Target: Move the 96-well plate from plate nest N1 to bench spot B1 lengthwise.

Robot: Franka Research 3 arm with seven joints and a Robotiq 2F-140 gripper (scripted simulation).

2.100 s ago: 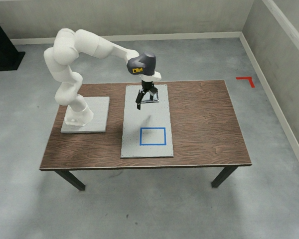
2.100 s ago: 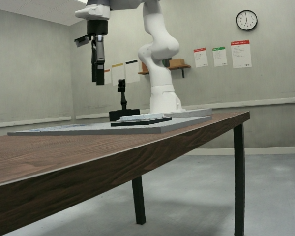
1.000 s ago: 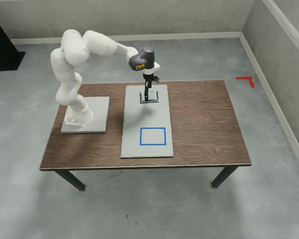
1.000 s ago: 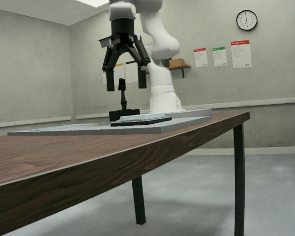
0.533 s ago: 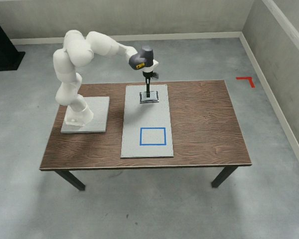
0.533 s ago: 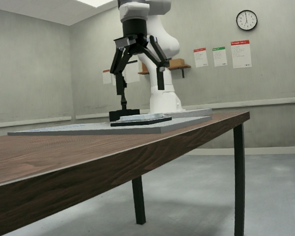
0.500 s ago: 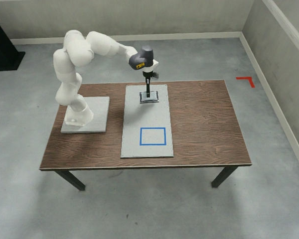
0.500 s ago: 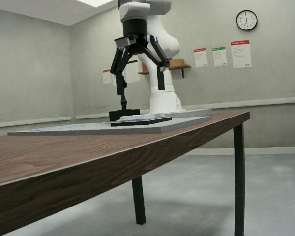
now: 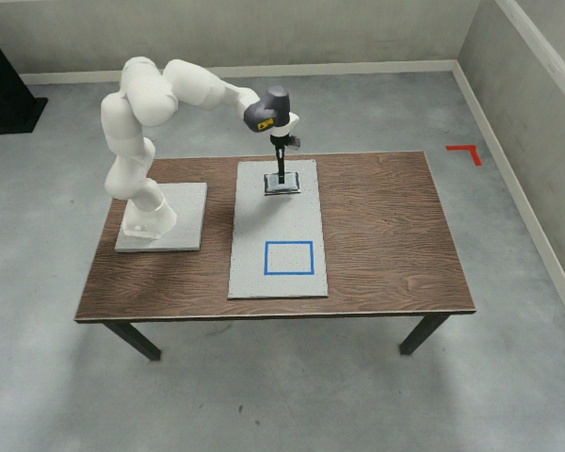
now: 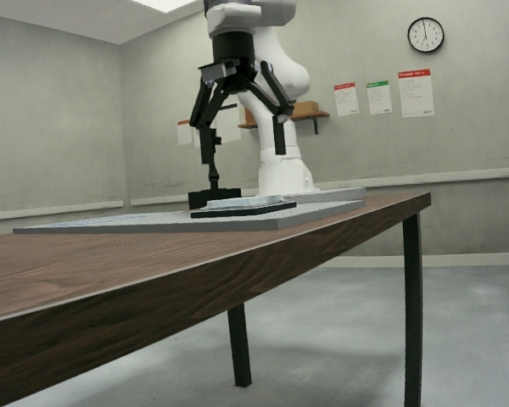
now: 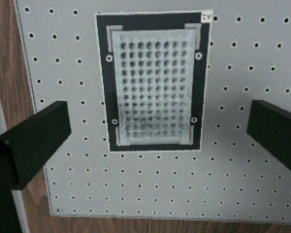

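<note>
The clear 96-well plate lies 80 mm below my hand. Also, from my hand: black plate nest (100 mm below).
</note>
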